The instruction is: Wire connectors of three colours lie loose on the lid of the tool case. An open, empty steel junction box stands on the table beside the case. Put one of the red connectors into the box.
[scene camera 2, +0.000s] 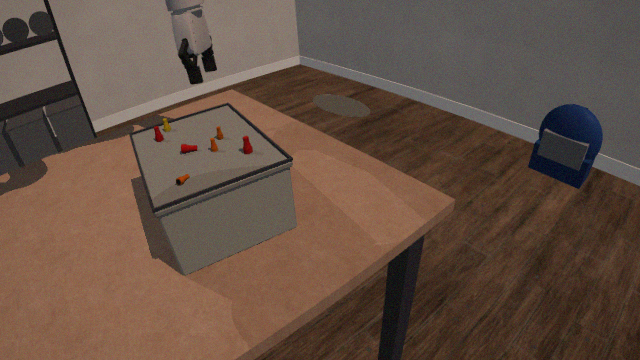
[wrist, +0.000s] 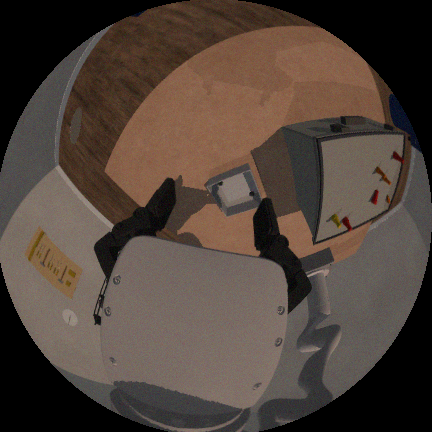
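Note:
Three red connectors are on the lid of the tool case (scene camera 2: 225, 212) (wrist: 305, 175): one (scene camera 2: 247, 145) (wrist: 398, 157) stands near the right edge in the scene view, one (scene camera 2: 158, 134) (wrist: 347, 223) stands at the back left, and one (scene camera 2: 189, 148) (wrist: 375, 197) lies on its side between them. The open steel junction box (wrist: 251, 206) stands on the table beside the case in the wrist view; it looks empty and does not show in the scene view. My gripper (scene camera 2: 202, 72) (wrist: 216, 197) is open and empty, in the air beyond the case in the scene view.
A yellow connector (scene camera 2: 166, 125) (wrist: 337, 220) stands beside the back-left red one. Orange connectors (scene camera 2: 214, 145) (scene camera 2: 219, 133) stand mid-lid; another (scene camera 2: 183, 179) lies near the front edge. The case rises well above the table (scene camera 2: 350, 200) (wrist: 190, 115). Shelving (scene camera 2: 37, 97) stands behind the table.

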